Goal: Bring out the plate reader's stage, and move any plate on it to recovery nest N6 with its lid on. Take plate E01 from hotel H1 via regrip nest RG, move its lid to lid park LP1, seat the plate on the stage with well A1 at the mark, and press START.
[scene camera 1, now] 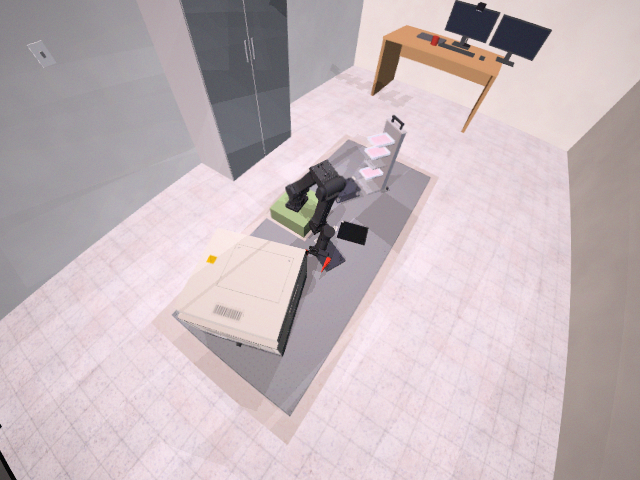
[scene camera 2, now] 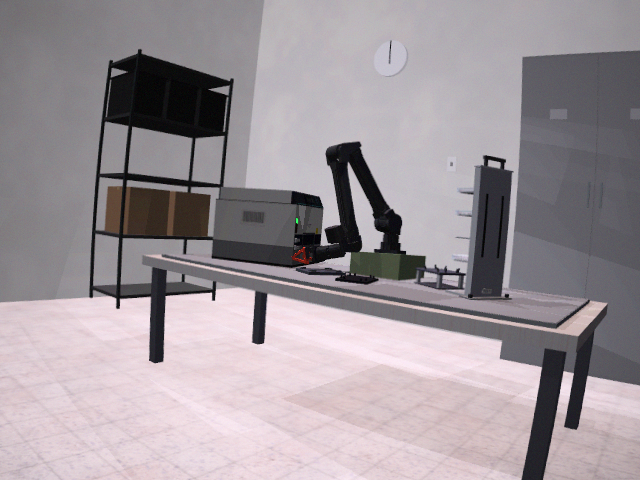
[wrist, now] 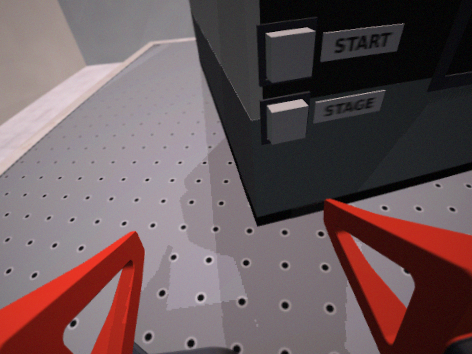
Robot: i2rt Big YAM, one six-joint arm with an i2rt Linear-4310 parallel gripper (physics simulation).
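Seen in the pictures: gripper, between the fingertips: (scene camera 1: 312,268) (scene camera 2: 297,257) (wrist: 231,226); arm's base, origin of its link: (scene camera 1: 297,202) (scene camera 2: 390,253).
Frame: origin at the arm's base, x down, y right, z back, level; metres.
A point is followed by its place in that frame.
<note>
My gripper (scene camera 1: 315,258) @(z -0.276, x 0.043, y 0.288 m) (scene camera 2: 301,255) @(z -0.276, x 0.043, y 0.288 m) (wrist: 231,226) @(z -0.276, x 0.043, y 0.288 m) is open and empty, its red fingers low in front of the plate reader (scene camera 1: 248,289) @(z -0.186, x -0.233, y 0.589 m) (scene camera 2: 258,222) @(z -0.312, x -0.087, y 0.484 m) (wrist: 350,135) @(z -0.208, x 0.026, y 0.338 m). In the wrist view the START button (wrist: 290,55) @(z -0.247, x -0.027, y 0.319 m) sits above the STAGE button (wrist: 287,120) @(z -0.247, x 0.003, y 0.319 m), both beyond the fingertips and untouched. A green light (scene camera 2: 297,220) @(z -0.249, x -0.109, y 0.323 m) shows on the reader. Whether the stage is out cannot be told. The hotel tower (scene camera 1: 395,149) @(z -0.355, x -0.233, y -0.463 m) (scene camera 2: 488,232) @(z -0.331, x -0.126, y -0.513 m) holds pink plates on several levels, including an upper plate (scene camera 1: 381,139) @(z -0.267, x -0.274, y -0.439 m) and a lower plate (scene camera 1: 371,172) @(z -0.269, x -0.039, y -0.433 m). Their labels are unreadable.
A black flat nest (scene camera 1: 353,233) @(z -0.354, x 0.081, y -0.040 m) (scene camera 2: 356,279) @(z -0.393, x 0.081, y -0.067 m) lies on the mat (scene camera 1: 330,330) @(z -0.497, x 0.091, y 0.492 m). A dark flat holder (scene camera 1: 334,258) @(z -0.337, x 0.079, y 0.160 m) (scene camera 2: 316,270) @(z -0.356, x 0.075, y 0.133 m) lies by the gripper. A raised nest with posts (scene camera 1: 347,191) @(z -0.194, x 0.031, y -0.267 m) (scene camera 2: 439,271) @(z -0.211, x 0.031, y -0.310 m) stands near the hotel. The arm's green base block (scene camera 1: 289,219) @(z -0.025, x 0.012, y 0.114 m) (scene camera 2: 382,266) @(z -0.134, x 0.047, y -0.036 m) is behind.
</note>
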